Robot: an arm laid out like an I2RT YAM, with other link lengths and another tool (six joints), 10 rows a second.
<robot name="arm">
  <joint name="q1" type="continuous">
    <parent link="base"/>
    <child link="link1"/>
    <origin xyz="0 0 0.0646"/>
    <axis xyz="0 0 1"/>
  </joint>
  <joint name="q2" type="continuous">
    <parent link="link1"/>
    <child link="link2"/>
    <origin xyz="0.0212 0.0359 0.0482" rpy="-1.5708 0 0"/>
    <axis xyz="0 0 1"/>
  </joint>
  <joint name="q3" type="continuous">
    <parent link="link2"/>
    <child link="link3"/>
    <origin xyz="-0.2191 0 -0.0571" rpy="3.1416 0 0"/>
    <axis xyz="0 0 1"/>
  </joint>
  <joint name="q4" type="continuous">
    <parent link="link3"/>
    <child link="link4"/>
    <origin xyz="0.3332 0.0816 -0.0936"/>
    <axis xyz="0 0 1"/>
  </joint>
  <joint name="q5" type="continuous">
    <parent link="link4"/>
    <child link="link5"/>
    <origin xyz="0.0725 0.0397 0.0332" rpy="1.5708 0 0"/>
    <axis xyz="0 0 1"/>
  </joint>
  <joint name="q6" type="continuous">
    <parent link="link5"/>
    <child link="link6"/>
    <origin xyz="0.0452 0 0.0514" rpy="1.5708 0 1.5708"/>
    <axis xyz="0 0 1"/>
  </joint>
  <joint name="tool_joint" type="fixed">
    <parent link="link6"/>
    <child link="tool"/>
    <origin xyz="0.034 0.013 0.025" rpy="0 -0.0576 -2.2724"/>
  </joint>
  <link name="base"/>
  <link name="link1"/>
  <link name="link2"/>
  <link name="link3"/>
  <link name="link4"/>
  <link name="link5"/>
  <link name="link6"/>
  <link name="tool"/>
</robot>
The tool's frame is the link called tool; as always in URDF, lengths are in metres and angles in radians. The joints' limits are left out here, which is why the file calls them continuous.
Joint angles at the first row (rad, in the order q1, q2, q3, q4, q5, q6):
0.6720 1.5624 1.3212 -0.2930 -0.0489 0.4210
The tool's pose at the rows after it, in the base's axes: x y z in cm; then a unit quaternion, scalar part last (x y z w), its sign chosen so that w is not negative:
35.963 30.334 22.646 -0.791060 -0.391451 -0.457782 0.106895
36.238 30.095 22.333 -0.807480 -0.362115 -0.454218 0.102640
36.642 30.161 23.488 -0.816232 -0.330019 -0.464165 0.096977
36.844 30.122 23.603 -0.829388 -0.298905 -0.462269 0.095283
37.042 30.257 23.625 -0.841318 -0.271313 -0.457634 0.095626
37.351 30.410 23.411 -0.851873 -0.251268 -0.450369 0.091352
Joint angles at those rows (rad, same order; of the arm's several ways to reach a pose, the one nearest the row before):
0.6648 1.5809 1.3434 -0.2987 -0.0339 0.4595
0.6596 1.5944 1.3525 -0.3036 0.0021 0.5108
0.6596 1.6092 1.3967 -0.3143 0.0498 0.5585
0.6581 1.6246 1.4195 -0.3278 0.0857 0.6144
0.6584 1.6465 1.4481 -0.3461 0.1142 0.6684
0.6581 1.6761 1.4796 -0.3682 0.1400 0.7063

